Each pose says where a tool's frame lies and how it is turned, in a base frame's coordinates. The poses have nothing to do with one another.
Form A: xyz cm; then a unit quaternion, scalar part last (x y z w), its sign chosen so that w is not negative.
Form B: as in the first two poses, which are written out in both.
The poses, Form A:
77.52 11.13 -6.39 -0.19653 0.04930 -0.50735 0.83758
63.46 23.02 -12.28 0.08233 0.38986 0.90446 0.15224
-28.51 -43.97 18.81 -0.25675 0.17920 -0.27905 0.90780
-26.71 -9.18 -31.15 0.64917 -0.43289 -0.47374 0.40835
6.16 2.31 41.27 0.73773 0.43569 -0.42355 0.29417
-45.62 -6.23 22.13 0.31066 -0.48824 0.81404 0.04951
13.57 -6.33 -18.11 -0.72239 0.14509 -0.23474 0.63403
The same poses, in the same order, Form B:
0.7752 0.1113 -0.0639 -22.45 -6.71 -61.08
0.6346 0.2302 -0.1228 46.94 -1.73 160.14
-0.2851 -0.4397 0.1881 -35.15 10.49 -37.51
-0.2671 -0.0918 -0.3115 103.03 15.16 -79.47
0.0616 0.0231 0.4127 172.10 61.80 56.40
-0.4562 -0.0623 0.2213 -66.63 -33.65 -164.48
0.1357 -0.0633 -0.1811 -94.98 -8.93 -30.90

